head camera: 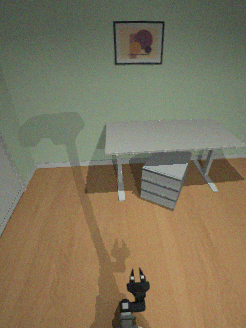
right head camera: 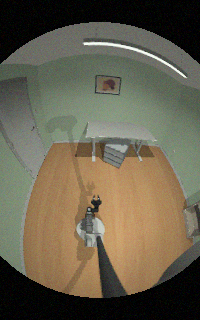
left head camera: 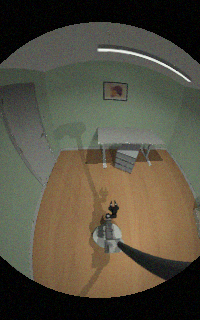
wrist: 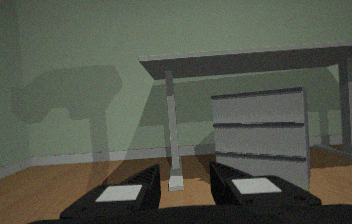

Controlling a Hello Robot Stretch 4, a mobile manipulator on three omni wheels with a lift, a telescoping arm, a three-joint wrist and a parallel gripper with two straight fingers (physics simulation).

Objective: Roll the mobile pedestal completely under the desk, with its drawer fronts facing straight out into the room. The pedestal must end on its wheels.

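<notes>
The grey mobile pedestal stands upright between the legs of the white desk. Its rear part is under the top, and its front part sticks out past the desk's front edge. It is turned at an angle, its three drawer fronts facing forward and to the left. Its wheels cannot be made out. My gripper is open and empty, well in front of the desk and apart from the pedestal.
The desk's left leg stands left of the pedestal, its right leg to the right. A door is in the left wall. An open box-like unit stands at the right wall. A picture hangs above the desk.
</notes>
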